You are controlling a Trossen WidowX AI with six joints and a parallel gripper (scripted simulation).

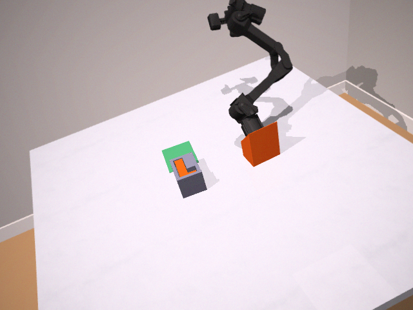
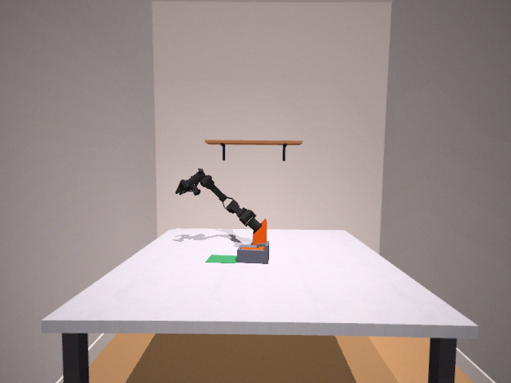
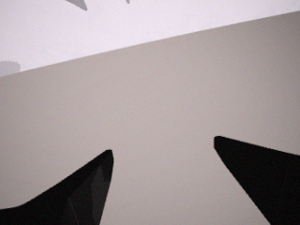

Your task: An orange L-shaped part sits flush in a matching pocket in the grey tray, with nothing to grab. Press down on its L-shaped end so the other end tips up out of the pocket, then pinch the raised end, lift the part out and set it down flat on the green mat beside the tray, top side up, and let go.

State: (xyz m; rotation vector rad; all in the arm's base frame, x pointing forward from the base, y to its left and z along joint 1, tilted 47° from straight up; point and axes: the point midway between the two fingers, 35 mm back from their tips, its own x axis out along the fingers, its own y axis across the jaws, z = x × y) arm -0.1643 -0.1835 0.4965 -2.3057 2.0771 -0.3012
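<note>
The orange L-shaped part is 490 mm to the left of my gripper tip, 440 mm ahead of it and 240 mm below it. The rest, counted from my gripper tip: green mat 420 mm ahead, 330 mm to the left, 300 mm below.
</note>
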